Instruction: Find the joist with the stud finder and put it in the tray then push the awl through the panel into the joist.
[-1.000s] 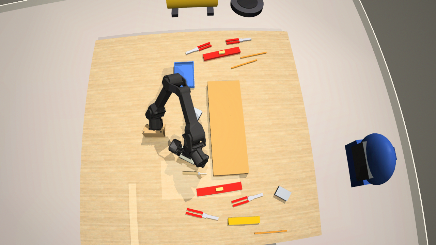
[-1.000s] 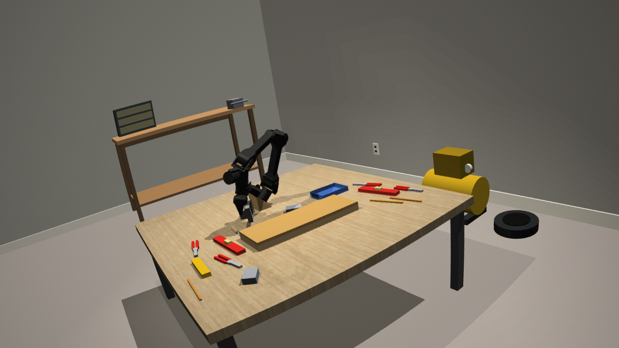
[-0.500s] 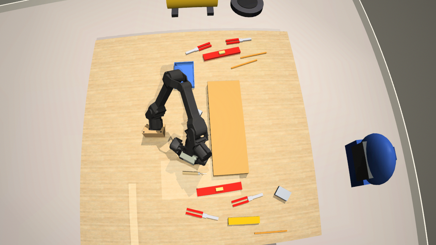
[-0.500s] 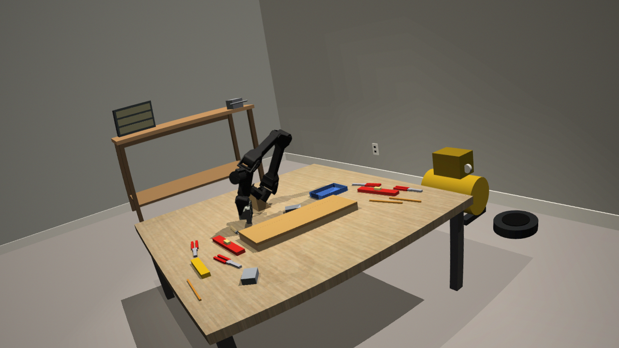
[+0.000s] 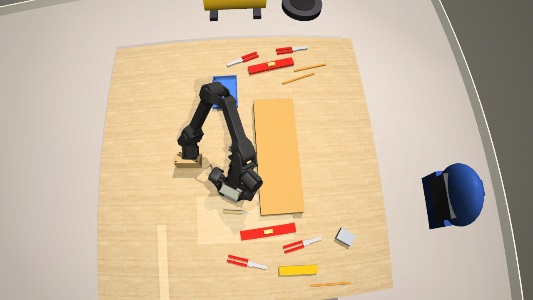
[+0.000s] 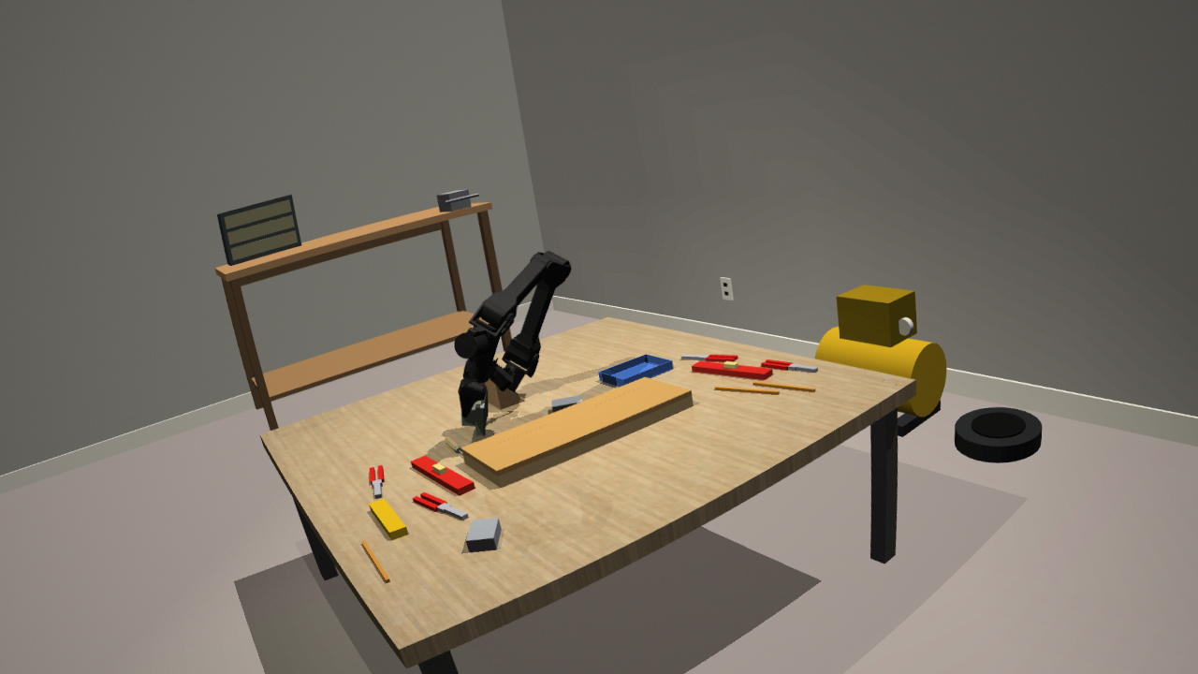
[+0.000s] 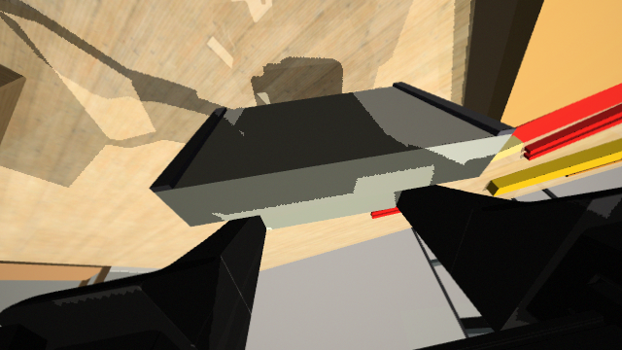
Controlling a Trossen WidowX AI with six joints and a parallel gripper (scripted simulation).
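The stud finder lies 10 mm behind my gripper tip and 10 mm to the left of it. From my gripper tip the other things lie so: yellow block 290 mm ahead, 300 mm to the right, 70 mm below; awl 50 mm ahead, 60 mm to the right, 70 mm below; blue tray 50 mm behind, 500 mm to the left, 60 mm below.
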